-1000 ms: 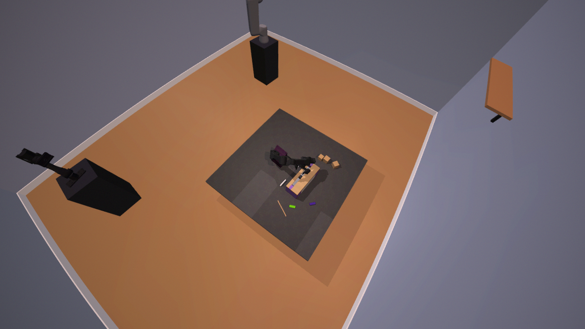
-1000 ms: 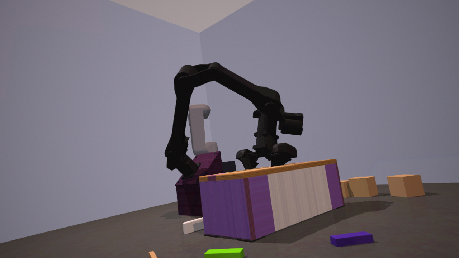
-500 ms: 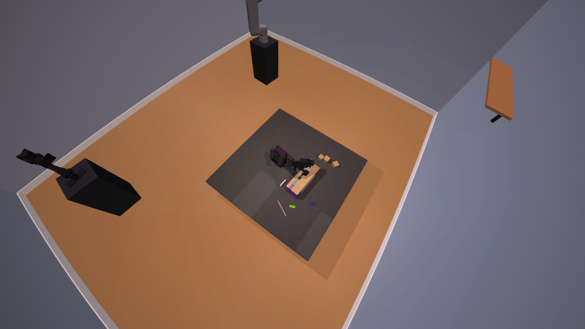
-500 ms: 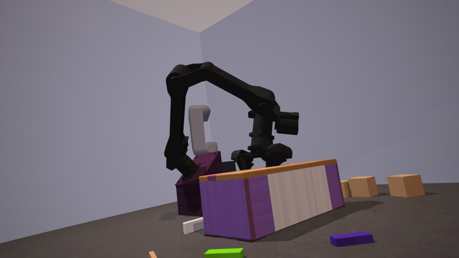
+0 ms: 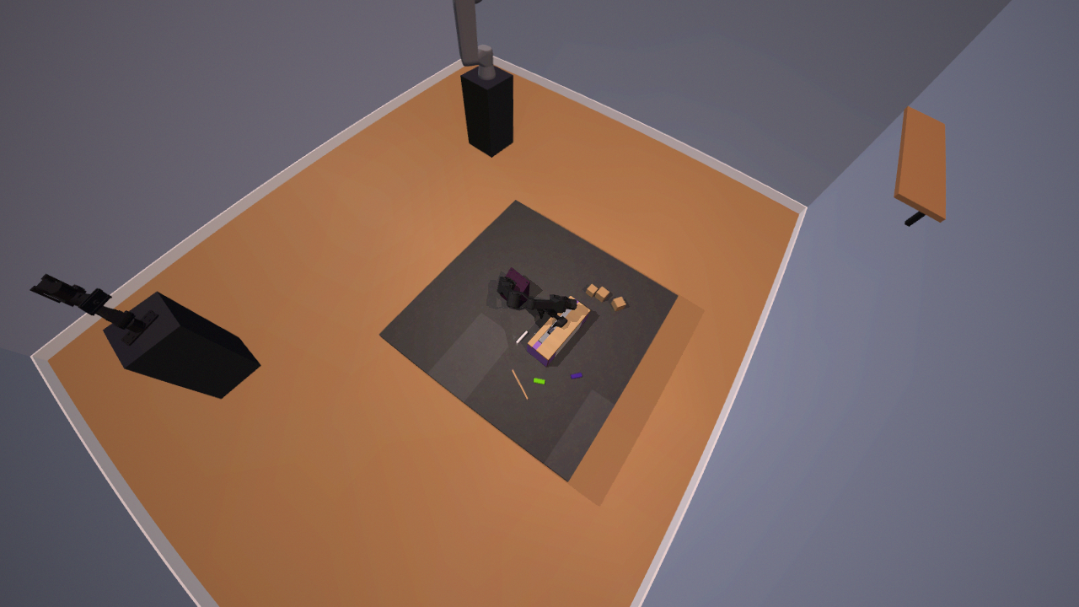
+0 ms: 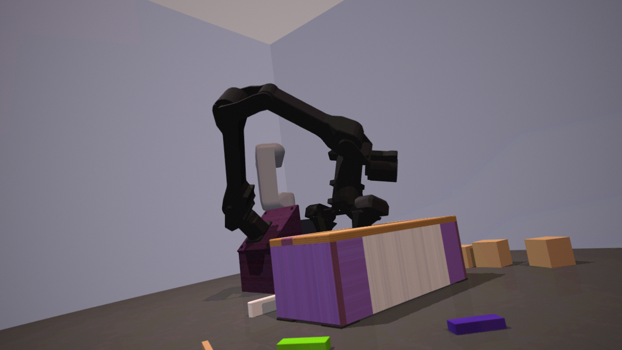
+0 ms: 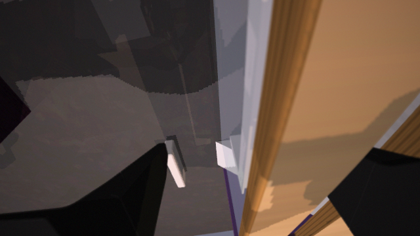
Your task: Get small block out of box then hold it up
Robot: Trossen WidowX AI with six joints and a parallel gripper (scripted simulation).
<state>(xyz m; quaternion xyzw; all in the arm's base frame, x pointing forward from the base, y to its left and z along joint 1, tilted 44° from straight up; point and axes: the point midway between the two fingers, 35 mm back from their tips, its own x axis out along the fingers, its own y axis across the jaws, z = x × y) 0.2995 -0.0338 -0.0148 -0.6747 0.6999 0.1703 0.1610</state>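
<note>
Right now my gripper tip is 40 mm short of the long box, 20 mm to the right of it and 20 mm above it. The rest, counted from my gripper tip: thin wooden stick: 100 mm ahead, 340 mm to the right, 80 mm below.
</note>
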